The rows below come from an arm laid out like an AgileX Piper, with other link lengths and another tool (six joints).
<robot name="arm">
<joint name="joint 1" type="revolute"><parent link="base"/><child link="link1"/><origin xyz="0 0 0.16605" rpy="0 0 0"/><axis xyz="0 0 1"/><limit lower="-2.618" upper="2.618"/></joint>
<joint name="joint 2" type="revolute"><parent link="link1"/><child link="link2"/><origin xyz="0 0 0" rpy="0 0 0"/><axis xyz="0 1 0"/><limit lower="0" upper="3.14"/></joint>
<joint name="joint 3" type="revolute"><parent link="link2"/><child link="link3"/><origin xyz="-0.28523 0 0.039" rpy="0 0 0"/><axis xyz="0 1 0"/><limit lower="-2.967" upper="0"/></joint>
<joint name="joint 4" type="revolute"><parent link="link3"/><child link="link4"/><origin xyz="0.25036 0 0.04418" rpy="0 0 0"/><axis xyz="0.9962 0 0.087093"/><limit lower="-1.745" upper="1.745"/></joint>
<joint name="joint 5" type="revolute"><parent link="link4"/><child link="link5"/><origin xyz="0 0 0" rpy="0 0 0"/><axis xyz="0 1 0"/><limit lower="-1.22" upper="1.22"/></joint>
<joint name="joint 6" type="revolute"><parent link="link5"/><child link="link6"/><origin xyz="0.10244 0 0.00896" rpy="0 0 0"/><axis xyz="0.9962 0 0.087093"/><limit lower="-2.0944" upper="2.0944"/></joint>
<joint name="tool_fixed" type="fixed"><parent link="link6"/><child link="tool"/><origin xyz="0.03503 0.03 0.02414" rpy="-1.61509 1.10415 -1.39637"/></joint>
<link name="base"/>
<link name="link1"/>
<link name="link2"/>
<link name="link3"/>
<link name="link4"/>
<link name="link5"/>
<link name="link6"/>
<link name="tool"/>
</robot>
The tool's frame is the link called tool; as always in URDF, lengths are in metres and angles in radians.
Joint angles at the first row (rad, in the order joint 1, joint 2, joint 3, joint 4, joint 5, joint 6):
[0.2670, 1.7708, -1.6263, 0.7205, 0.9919, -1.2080]
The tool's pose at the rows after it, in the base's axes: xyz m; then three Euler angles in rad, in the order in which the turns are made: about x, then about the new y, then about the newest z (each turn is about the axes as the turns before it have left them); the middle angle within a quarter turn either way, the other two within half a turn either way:
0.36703, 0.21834, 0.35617, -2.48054, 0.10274, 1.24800
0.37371, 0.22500, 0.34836, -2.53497, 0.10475, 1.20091
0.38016, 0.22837, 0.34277, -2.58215, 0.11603, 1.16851
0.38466, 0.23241, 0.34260, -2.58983, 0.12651, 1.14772
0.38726, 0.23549, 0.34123, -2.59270, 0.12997, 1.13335
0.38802, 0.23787, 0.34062, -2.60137, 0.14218, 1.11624
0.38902, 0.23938, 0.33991, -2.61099, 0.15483, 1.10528
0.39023, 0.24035, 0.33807, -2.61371, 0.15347, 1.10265
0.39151, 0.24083, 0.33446, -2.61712, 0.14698, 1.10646
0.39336, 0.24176, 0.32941, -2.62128, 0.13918, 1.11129
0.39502, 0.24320, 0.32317, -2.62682, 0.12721, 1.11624
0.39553, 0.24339, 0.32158, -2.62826, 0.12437, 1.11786
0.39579, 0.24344, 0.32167, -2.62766, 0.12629, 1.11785
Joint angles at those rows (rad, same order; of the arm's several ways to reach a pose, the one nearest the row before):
[0.2935, 1.8242, -1.6947, 0.6528, 1.0204, -1.2331]
[0.3163, 1.8669, -1.7497, 0.5919, 1.0287, -1.2425]
[0.3310, 1.8994, -1.7955, 0.5362, 1.0343, -1.2448]
[0.3396, 1.9206, -1.8297, 0.5224, 1.0340, -1.2494]
[0.3454, 1.9351, -1.8478, 0.5182, 1.0322, -1.2566]
[0.3537, 1.9386, -1.8538, 0.5047, 1.0218, -1.2634]
[0.3602, 1.9410, -1.8578, 0.4894, 1.0115, -1.2652]
[0.3617, 1.9481, -1.8628, 0.4875, 1.0112, -1.2672]
[0.3617, 1.9561, -1.8628, 0.4875, 1.0112, -1.2672]
[0.3623, 1.9674, -1.8628, 0.4875, 1.0094, -1.2672]
[0.3640, 1.9812, -1.8629, 0.4875, 1.0094, -1.2672]
[0.3640, 1.9847, -1.8628, 0.4875, 1.0094, -1.2672]
[0.3640, 1.9846, -1.8628, 0.4875, 1.0074, -1.2672]

